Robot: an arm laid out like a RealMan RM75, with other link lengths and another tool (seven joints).
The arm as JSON. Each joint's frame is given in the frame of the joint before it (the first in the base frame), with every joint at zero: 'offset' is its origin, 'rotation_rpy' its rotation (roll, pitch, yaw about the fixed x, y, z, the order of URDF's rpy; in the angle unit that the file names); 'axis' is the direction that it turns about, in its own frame. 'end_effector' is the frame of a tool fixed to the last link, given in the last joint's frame.
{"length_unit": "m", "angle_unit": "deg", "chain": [
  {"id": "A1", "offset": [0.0, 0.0, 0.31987], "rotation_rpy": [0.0, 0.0, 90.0], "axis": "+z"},
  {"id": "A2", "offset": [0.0, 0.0, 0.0], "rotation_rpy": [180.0, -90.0, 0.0], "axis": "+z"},
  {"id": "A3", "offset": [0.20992, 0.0, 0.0], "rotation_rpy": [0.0, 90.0, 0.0], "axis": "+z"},
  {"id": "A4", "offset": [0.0, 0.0, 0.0], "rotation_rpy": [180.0, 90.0, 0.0], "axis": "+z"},
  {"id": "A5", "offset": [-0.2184, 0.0, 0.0], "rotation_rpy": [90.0, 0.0, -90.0], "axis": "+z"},
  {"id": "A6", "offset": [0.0, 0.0, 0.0], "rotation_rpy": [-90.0, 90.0, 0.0], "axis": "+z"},
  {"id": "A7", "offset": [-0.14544, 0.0, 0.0], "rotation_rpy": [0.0, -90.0, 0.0], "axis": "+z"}
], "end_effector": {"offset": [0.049, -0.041, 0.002], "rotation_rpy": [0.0, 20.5, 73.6]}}
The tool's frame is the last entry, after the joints.
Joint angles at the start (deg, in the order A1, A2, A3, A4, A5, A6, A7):
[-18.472, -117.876, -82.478, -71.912, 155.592, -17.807, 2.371]
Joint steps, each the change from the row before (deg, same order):
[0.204, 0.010, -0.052, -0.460, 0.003, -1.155, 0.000]
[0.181, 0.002, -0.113, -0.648, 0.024, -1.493, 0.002]
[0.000, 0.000, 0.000, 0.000, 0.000, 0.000, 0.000]
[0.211, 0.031, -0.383, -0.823, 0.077, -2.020, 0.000]
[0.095, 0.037, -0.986, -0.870, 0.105, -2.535, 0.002]
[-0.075, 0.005, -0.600, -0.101, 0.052, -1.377, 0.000]
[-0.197, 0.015, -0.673, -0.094, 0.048, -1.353, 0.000]
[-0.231, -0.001, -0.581, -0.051, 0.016, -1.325, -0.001]
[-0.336, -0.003, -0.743, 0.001, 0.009, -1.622, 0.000]
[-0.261, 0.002, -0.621, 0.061, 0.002, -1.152, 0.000]
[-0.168, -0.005, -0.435, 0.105, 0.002, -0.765, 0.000]
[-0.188, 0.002, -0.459, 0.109, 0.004, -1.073, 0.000]
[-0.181, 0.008, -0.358, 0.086, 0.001, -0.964, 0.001]
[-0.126, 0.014, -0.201, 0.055, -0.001, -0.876, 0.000]
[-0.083, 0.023, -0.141, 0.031, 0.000, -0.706, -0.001]
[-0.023, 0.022, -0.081, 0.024, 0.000, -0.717, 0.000]
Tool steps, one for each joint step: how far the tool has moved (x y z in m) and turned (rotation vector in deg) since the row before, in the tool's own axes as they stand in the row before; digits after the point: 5 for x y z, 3 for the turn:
[0.00137, 0.00042, 0.00014, -0.164, 0.821, -0.120]
[0.00111, 0.00001, -0.00014, -0.162, 0.955, -0.099]
[0.00000, 0.00000, 0.00000, 0.000, 0.000, 0.000]
[0.00070, 0.00129, -0.00046, -0.365, 1.182, -0.252]
[-0.00107, 0.00364, -0.00106, -0.627, 1.253, -0.630]
[0.00000, 0.00288, 0.00057, -0.455, 0.885, -0.452]
[-0.00079, 0.00254, 0.00025, -0.412, 0.771, -0.424]
[-0.00047, 0.00193, 0.00046, -0.337, 0.820, -0.375]
[-0.00066, 0.00238, 0.00063, -0.403, 1.017, -0.481]
[-0.00070, 0.00220, 0.00043, -0.316, 0.712, -0.430]
[-0.00030, 0.00179, 0.00051, -0.235, 0.518, -0.338]
[0.00019, 0.00200, 0.00088, -0.305, 0.797, -0.369]
[0.00028, 0.00145, 0.00080, -0.251, 0.729, -0.273]
[0.00077, 0.00094, 0.00092, -0.213, 0.726, -0.165]
[0.00070, 0.00079, 0.00073, -0.180, 0.591, -0.121]
[0.00116, 0.00087, 0.00094, -0.195, 0.656, -0.114]

